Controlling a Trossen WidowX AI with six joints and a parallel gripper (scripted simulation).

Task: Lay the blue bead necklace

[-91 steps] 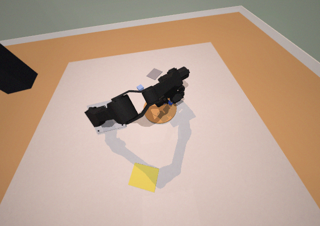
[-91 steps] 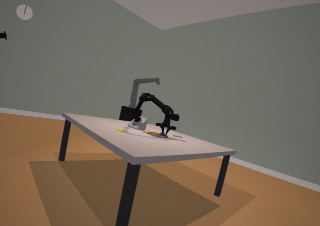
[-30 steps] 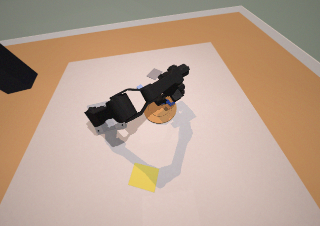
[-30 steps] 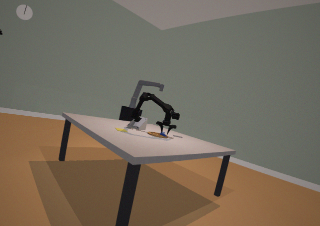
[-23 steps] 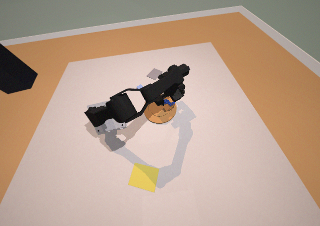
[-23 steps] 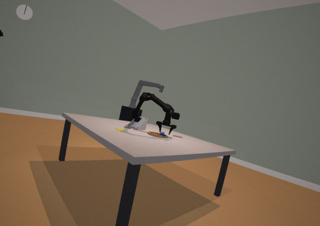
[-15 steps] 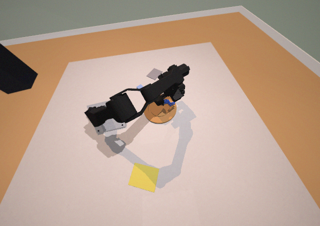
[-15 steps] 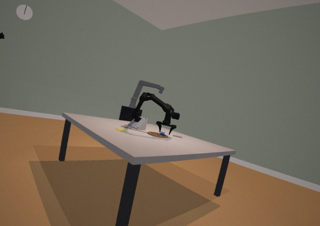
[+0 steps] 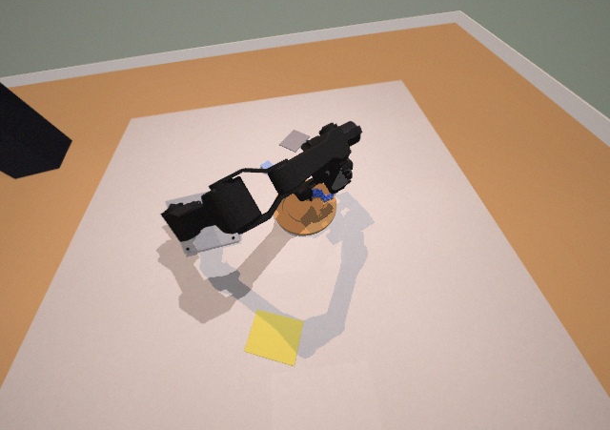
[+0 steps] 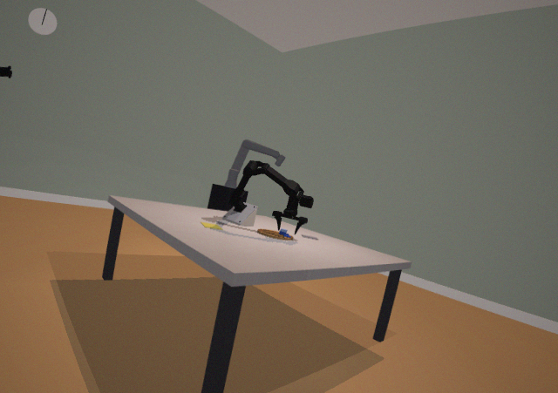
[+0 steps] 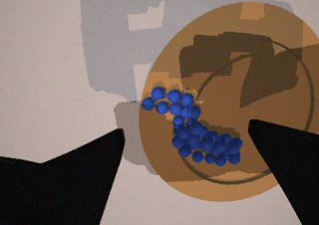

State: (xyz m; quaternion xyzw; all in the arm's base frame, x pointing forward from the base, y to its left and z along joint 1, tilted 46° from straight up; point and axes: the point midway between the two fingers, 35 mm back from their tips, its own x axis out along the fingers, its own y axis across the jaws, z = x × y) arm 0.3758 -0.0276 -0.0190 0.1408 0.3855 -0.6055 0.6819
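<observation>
The round bead board is 60 mm behind my gripper tip, 20 mm below it and 10 mm to the right of it. The rest, counted from my gripper tip: yellow square patch (340 mm to the right, 220 mm behind, 30 mm below); flat grey tile (300 mm to the left, 30 mm below, 20 mm behind); light blue cube (190 mm to the left, 150 mm behind, 20 mm below).
</observation>
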